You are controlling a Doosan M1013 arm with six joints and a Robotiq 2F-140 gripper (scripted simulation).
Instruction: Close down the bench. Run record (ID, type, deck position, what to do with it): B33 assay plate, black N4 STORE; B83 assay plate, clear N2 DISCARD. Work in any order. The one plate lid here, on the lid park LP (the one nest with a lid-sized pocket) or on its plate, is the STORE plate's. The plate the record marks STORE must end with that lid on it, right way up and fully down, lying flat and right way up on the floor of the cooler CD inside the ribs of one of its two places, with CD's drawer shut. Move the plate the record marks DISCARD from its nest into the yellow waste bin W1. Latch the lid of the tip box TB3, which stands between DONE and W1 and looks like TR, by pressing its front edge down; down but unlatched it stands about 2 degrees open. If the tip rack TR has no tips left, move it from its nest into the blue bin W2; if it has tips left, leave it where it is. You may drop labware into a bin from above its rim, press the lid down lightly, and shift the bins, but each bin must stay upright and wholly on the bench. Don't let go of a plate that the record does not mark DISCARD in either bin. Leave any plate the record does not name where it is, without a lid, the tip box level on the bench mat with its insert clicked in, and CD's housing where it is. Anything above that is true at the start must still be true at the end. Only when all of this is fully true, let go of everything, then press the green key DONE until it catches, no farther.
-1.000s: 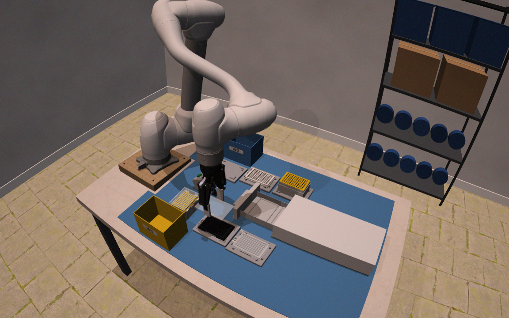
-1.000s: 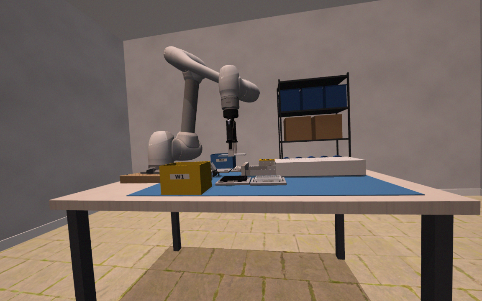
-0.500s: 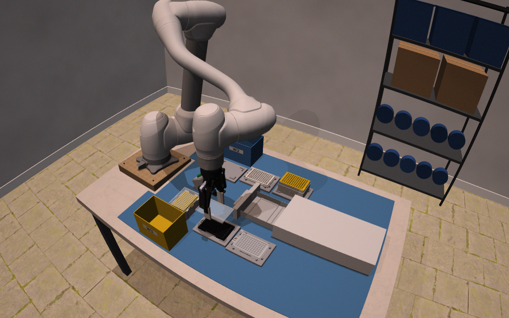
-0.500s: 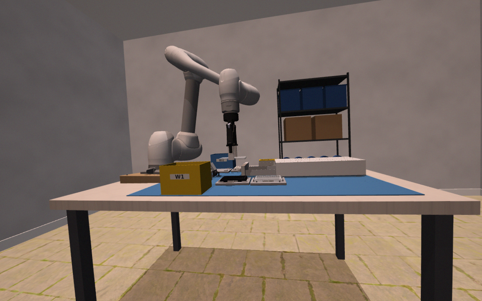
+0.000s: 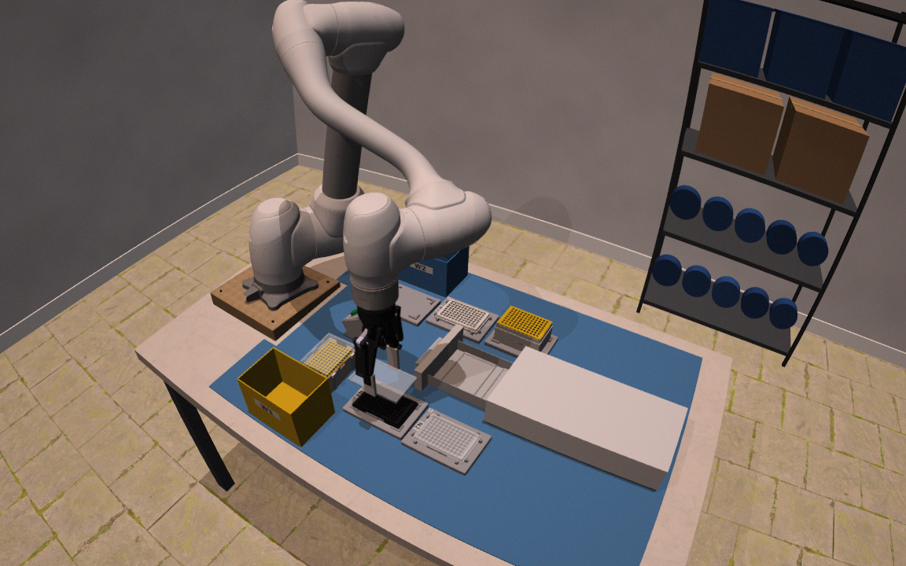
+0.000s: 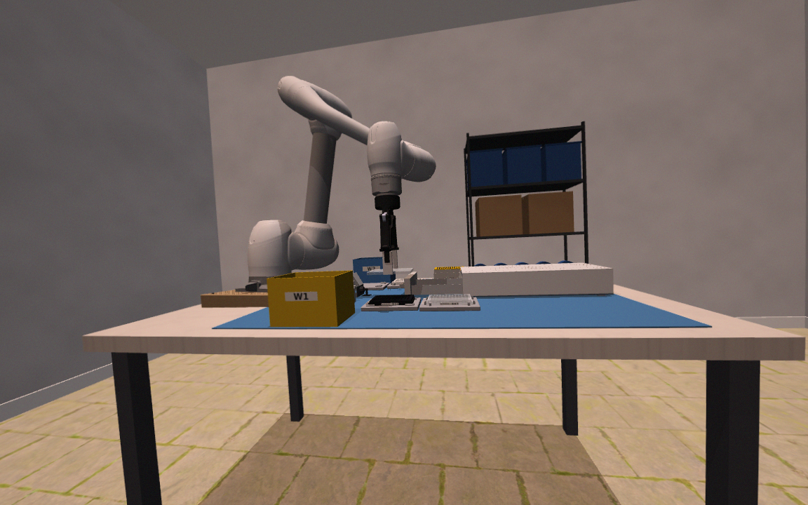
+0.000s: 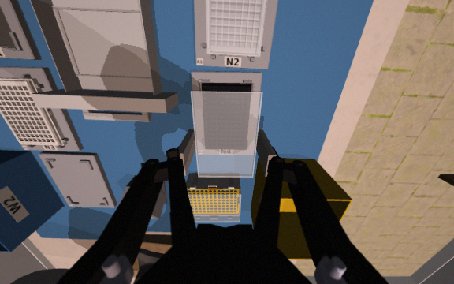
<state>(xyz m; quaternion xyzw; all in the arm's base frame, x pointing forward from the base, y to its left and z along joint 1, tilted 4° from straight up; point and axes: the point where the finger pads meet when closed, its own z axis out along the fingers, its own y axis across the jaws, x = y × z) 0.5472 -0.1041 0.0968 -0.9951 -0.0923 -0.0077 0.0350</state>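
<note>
Right now my hand is 11 cm above the black plate. Also, from my hand: nest N4 (12 cm below); then clear plate lid (2 cm below); then nest N2 (17 cm ahead, 12 cm below, 2 cm to the left).
</note>
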